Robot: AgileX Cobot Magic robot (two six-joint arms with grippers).
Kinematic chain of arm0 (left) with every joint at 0, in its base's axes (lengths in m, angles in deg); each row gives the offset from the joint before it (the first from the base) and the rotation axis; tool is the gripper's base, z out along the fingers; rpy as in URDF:
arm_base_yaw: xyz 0 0 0.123 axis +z
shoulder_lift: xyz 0 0 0 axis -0.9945 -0.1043 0
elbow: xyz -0.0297 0.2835 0.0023 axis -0.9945 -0.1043 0
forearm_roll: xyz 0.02 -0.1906 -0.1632 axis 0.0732 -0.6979 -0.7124
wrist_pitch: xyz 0 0 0 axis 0.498 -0.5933 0.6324
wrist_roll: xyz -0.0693 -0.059 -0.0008 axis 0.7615 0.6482 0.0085
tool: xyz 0 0 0 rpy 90.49 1.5 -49.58
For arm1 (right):
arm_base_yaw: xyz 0 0 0.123 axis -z
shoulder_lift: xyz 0 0 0 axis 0.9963 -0.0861 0
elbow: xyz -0.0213 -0.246 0.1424 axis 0.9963 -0.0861 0
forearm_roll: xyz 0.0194 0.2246 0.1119 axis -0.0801 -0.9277 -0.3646
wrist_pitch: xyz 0 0 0 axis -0.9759 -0.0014 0.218
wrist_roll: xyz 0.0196 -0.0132 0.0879 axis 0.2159 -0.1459 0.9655
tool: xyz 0 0 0 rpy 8.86 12.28 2.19
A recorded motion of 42 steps. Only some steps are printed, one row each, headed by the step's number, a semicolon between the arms.
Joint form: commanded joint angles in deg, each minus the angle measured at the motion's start. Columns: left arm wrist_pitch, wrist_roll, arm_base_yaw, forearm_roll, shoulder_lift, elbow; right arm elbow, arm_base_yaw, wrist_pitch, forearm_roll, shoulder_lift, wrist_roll.
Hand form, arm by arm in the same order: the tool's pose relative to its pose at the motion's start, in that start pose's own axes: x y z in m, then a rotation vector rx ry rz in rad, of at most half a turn. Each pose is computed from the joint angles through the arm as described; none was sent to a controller.
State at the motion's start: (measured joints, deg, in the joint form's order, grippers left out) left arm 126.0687 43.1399 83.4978 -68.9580 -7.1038 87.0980; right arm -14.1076 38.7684 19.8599 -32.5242 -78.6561 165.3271
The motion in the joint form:
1: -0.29 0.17 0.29 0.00 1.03 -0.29; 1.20 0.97 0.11 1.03 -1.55 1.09
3: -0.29 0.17 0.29 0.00 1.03 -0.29; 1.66 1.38 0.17 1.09 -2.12 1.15
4: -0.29 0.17 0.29 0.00 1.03 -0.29; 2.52 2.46 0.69 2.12 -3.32 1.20
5: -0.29 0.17 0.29 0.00 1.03 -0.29; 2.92 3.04 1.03 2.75 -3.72 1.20
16: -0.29 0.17 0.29 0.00 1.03 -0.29; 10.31 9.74 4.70 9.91 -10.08 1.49
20: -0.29 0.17 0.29 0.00 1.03 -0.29; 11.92 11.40 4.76 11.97 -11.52 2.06
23: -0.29 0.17 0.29 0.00 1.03 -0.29; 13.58 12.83 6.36 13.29 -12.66 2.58
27: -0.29 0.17 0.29 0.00 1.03 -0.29; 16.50 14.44 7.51 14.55 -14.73 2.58
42: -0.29 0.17 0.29 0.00 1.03 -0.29; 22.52 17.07 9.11 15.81 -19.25 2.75
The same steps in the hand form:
1: 0.0018 -0.0002 -0.0013 -0.0060 -0.0177 -0.0042; 0.0009 -0.0011 0.0073 0.0029 -0.0023 0.0112
3: 0.0018 -0.0002 -0.0013 -0.0060 -0.0177 -0.0042; 0.0006 -0.0015 0.0102 0.0050 -0.0084 0.0130
4: 0.0018 -0.0002 -0.0013 -0.0060 -0.0177 -0.0042; -0.0001 -0.0031 0.0164 0.0150 -0.0110 0.0069
5: 0.0018 -0.0002 -0.0013 -0.0060 -0.0177 -0.0042; -0.0006 -0.0032 0.0192 0.0188 -0.0104 0.0044
16: 0.0018 -0.0002 -0.0013 -0.0060 -0.0177 -0.0042; -0.0037 -0.0026 0.0622 0.0448 -0.0037 -0.0122
20: 0.0018 -0.0002 -0.0013 -0.0060 -0.0177 -0.0042; -0.0063 -0.0017 0.0723 0.0376 -0.0019 -0.0122
23: 0.0018 -0.0002 -0.0013 -0.0060 -0.0177 -0.0042; -0.0085 -0.0019 0.0814 0.0534 -0.0009 -0.0042
27: 0.0018 -0.0002 -0.0013 -0.0060 -0.0177 -0.0042; -0.0099 -0.0011 0.0959 0.0564 -0.0040 -0.0016
42: 0.0018 -0.0002 -0.0013 -0.0060 -0.0177 -0.0042; -0.0132 -0.0015 0.1250 0.0561 -0.0208 0.0142

